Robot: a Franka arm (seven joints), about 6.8 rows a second.
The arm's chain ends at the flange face. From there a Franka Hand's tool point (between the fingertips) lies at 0.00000 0.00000 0.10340 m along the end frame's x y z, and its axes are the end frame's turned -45 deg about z.
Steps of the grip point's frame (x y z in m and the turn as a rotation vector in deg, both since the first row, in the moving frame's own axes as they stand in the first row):
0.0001, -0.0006, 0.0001, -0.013, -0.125, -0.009
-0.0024, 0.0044, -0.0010, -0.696, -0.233, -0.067
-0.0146, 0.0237, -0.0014, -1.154, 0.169, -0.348
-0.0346, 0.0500, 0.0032, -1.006, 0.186, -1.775
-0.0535, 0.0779, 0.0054, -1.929, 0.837, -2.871
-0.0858, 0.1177, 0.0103, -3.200, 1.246, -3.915
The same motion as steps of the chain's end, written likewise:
-0.0002, -0.0007, 0.0001, -0.098, -0.079, -0.009
0.0008, 0.0036, -0.0010, -0.657, 0.327, -0.067
0.0047, 0.0258, -0.0014, -0.697, 0.936, -0.348
0.0094, 0.0588, 0.0032, -0.580, 0.843, -1.775
0.0137, 0.0916, 0.0055, -0.772, 1.956, -2.871
0.0168, 0.1416, 0.0105, -1.382, 3.144, -3.915

